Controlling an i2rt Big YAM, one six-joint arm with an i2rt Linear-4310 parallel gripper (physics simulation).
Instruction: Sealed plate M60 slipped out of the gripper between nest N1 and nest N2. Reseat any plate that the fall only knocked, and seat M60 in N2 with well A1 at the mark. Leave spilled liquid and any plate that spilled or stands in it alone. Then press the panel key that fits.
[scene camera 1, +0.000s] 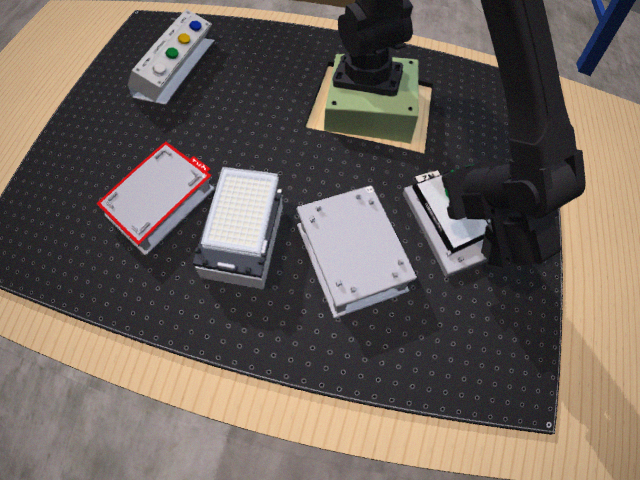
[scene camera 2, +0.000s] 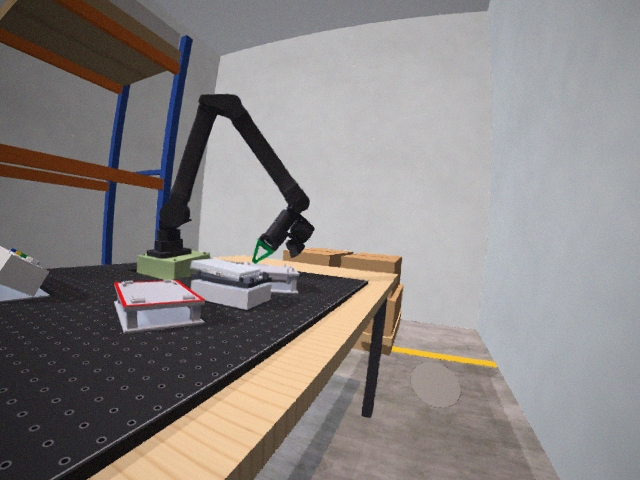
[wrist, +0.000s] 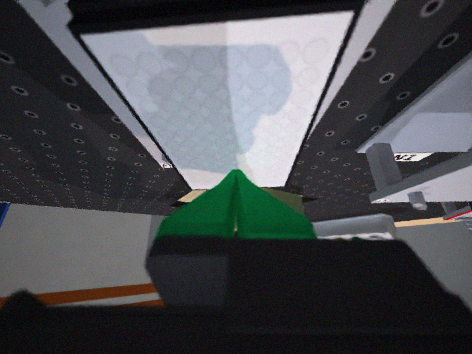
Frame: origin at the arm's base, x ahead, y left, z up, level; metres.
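Seen in the pictures: gripper, between the fingertips: (scene camera 1: 446, 191) (scene camera 2: 253, 262) (wrist: 235, 177); arm's base, origin of its link: (scene camera 1: 368, 77) (scene camera 2: 169, 254).
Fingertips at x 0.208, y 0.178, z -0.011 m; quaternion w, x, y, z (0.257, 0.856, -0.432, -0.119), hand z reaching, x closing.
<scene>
Pixels of each thing's middle, then the offset from my fingertips to it. "*": a spot on its surface instead.
- black-edged plate, middle of its body: (wrist: 231, 136) (scene camera 1: 453, 209) 0.015 m down, 0.020 m ahead, 0.019 m left
- nest N2, middle of its body: (wrist: 221, 99) (scene camera 1: 456, 219) 0.031 m down, 0.027 m ahead, 0.030 m left
- Nest N1, middle of its body: (scene camera 1: 354, 248) (scene camera 2: 266, 276) 0.013 m down, 0.138 m ahead, 0.118 m right
- white well plate, middle of its body: (scene camera 1: 240, 208) (scene camera 2: 226, 266) 0.028 m up, 0.146 m ahead, 0.288 m right
- dark grey unit, a spot on its surface: (scene camera 1: 227, 258) * 0.011 m up, 0.218 m ahead, 0.282 m right
- red-edged nest, middle of its body: (scene camera 1: 154, 195) (scene camera 2: 155, 300) 0.021 m down, 0.136 m ahead, 0.454 m right
- key panel, middle of its body: (scene camera 1: 171, 53) (scene camera 2: 10, 268) (wrist: 349, 232) 0.002 m down, 0.189 m back, 0.595 m right
A black-edged plate (scene camera 1: 467, 232) (wrist: 200, 100) with a clear, shiny top rests on nest N2 (scene camera 1: 436, 253). Its label and the A1 mark are too small to read or hidden, and I cannot tell if it lies fully flat. My gripper (scene camera 2: 254, 261) (wrist: 235, 177) is shut and empty, its green tips together over the plate's end nearest the robot base; the arm hides them in scene camera 1. Nest N1 (scene camera 1: 356, 248) (wrist: 385, 165) stands bare beside N2. A white well plate (scene camera 1: 240, 211) (scene camera 2: 224, 268) sits on a dark grey unit (scene camera 1: 227, 258). No spilled liquid is discernible.
A red-edged nest (scene camera 1: 155, 193) (scene camera 2: 157, 292) stands bare at the left. The key panel (scene camera 1: 165, 59) (scene camera 2: 20, 273), with blue, yellow, green and white keys, stands at the back left. The green base block (scene camera 1: 369, 121) (scene camera 2: 170, 265) carries the arm behind the nests.
</scene>
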